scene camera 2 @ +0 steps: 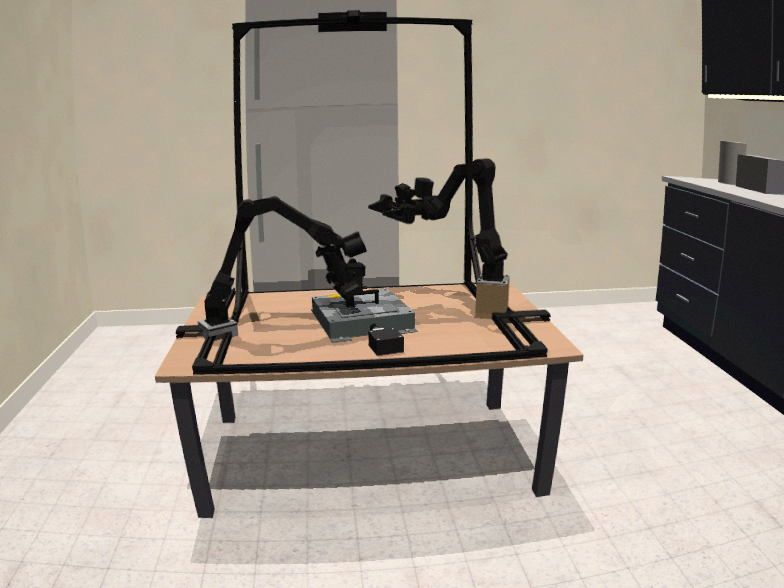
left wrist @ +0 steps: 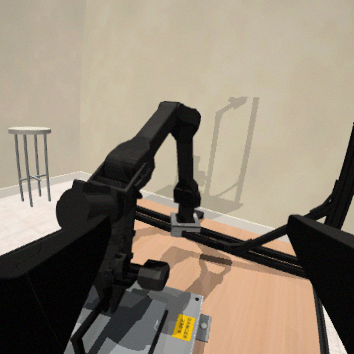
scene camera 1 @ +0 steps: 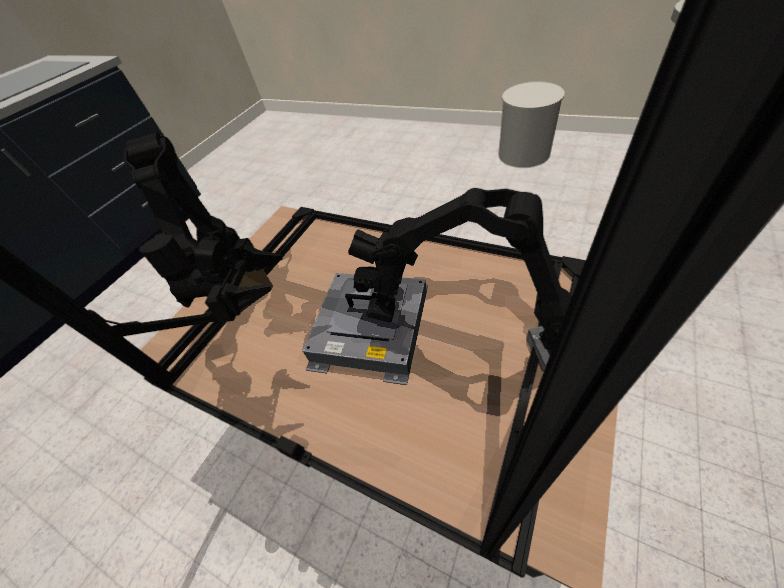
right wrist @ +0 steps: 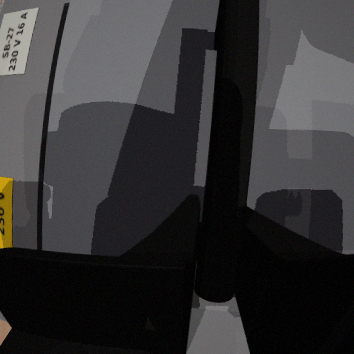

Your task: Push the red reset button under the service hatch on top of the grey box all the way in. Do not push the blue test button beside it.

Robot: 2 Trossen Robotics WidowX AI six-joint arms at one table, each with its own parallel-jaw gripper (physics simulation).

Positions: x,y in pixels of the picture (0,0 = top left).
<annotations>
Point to a service hatch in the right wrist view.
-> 243,110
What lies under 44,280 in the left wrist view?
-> My left gripper.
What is my right gripper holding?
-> A service hatch.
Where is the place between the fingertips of my right gripper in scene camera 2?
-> At 352,305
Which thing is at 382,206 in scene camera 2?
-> My left gripper.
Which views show my right gripper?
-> Scene camera 2, the left wrist view, scene camera 1 and the right wrist view: all of them.
</annotations>
